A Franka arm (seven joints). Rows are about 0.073 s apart.
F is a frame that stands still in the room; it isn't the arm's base.
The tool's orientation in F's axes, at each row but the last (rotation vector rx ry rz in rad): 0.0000, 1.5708, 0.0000; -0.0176, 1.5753, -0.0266; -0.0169, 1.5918, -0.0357; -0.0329, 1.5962, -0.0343; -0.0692, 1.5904, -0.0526; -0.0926, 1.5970, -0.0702; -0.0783, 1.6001, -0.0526
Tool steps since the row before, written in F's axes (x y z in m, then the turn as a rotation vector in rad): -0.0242, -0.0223, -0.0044, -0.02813, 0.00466, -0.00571; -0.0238, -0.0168, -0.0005, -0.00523, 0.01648, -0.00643; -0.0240, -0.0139, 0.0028, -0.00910, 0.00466, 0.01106; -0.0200, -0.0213, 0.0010, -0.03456, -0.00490, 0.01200; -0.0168, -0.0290, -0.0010, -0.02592, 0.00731, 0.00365; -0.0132, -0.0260, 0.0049, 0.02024, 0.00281, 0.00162; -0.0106, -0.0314, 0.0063, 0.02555, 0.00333, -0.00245
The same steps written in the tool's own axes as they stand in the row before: 0.0044, -0.0223, -0.0242, 0.00571, 0.00466, -0.02813; 0.0011, -0.0169, -0.0237, 0.00599, 0.01662, -0.00530; -0.0018, -0.0143, -0.0239, -0.01101, 0.00418, -0.00939; 0.0004, -0.0213, -0.0200, -0.01089, -0.00542, -0.03485; 0.0036, -0.0286, -0.0171, -0.00368, 0.00730, -0.02592; -0.0018, -0.0262, -0.0137, -0.00245, 0.00231, 0.02022; -0.0034, -0.0316, -0.0113, 0.00141, 0.00307, 0.02566
